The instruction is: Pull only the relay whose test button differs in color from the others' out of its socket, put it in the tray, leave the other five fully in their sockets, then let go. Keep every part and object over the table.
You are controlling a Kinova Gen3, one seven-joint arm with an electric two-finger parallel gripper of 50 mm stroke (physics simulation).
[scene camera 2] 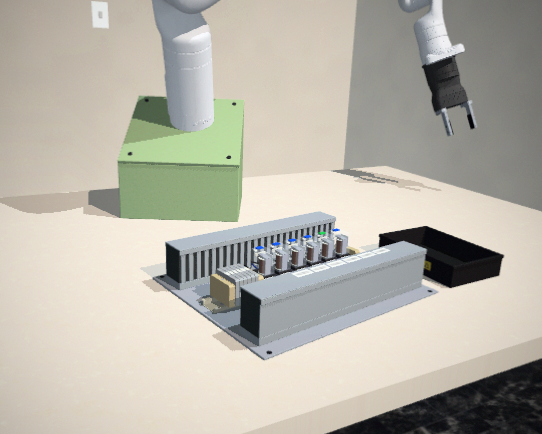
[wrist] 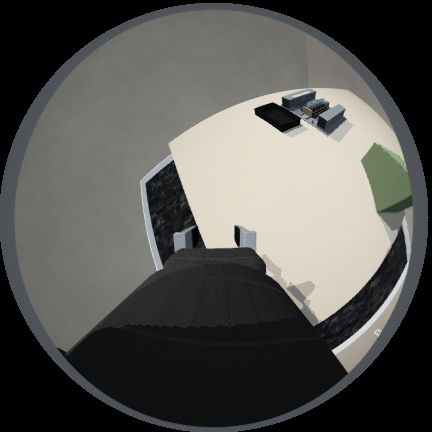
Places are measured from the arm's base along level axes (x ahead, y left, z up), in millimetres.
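Pixels of known places: gripper, fingertip midpoint: [scene camera 2: 462, 131] [wrist: 215, 232]; arm's base at its link origin: [scene camera 2: 192, 118].
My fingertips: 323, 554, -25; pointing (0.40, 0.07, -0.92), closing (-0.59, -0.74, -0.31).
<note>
Ahead of a thing's pixels: the offset from my fingertips to its middle, as dx, dy, dz. "spot": to the spot under its first point. Level surfaces: height alone.
A row of relays stands in sockets between two grey ducts. The relay with the green test button {+136, -642, -111} [scene camera 2: 326, 246] is second from the row's right end in the scene view. The other relays, such as the rightmost one {+138, -613, -111} [scene camera 2: 341, 243] and the leftmost one {+125, -759, -111} [scene camera 2: 264, 262], have blue buttons. In the wrist view the row {spot: +119, -665, -124} [wrist: 316, 107] is too small to tell the buttons apart. The black tray {+216, -451, -141} [scene camera 2: 452, 279] [wrist: 284, 125] stands beside the panel, with no relay visible in it. My gripper [scene camera 2: 461, 128] [wrist: 215, 232] is open and empty, high above the table's far right part, away from relays and tray.
The near duct {+222, -707, -126} [scene camera 2: 345, 292] and the far duct {+39, -690, -126} [scene camera 2: 250, 232] rise along both sides of the relay row. Terminal blocks {+120, -811, -130} [scene camera 2: 239, 278] stand at its left end on the grey panel {spot: +255, -725, -156} [scene camera 2: 350, 320]. The green robot base [scene camera 2: 180, 192] [wrist: 387, 180] stands behind on the table {dz -159} [scene camera 2: 125, 340] [wrist: 280, 200].
</note>
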